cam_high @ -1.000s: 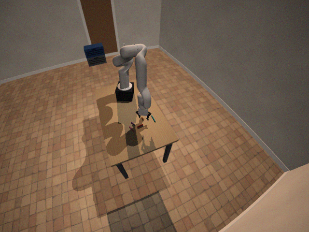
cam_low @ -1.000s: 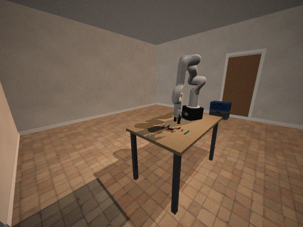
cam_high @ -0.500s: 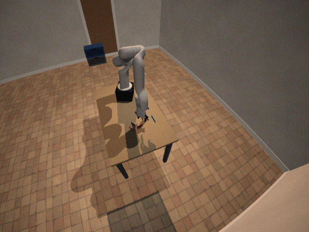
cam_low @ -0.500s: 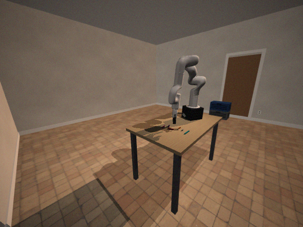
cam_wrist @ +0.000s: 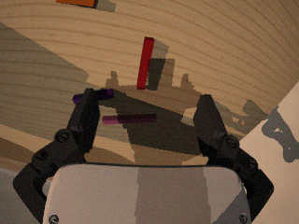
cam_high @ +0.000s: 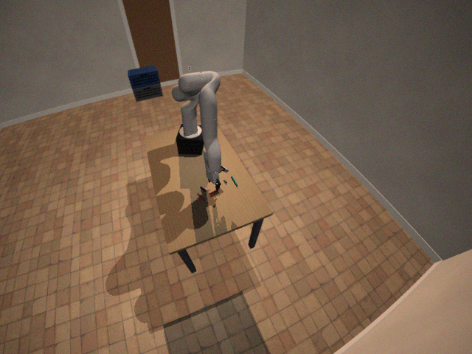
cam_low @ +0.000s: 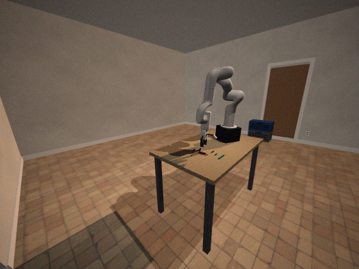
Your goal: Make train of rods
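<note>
My gripper is now 1 cm to the left of the red rod and 8 cm above it. The rest, counted from my hand: purple rod (6 cm behind, 7 cm to the right, 8 cm below); pink rod (11 cm to the right, 8 cm below); orange rod (8 cm behind, 6 cm to the left, 8 cm below).
</note>
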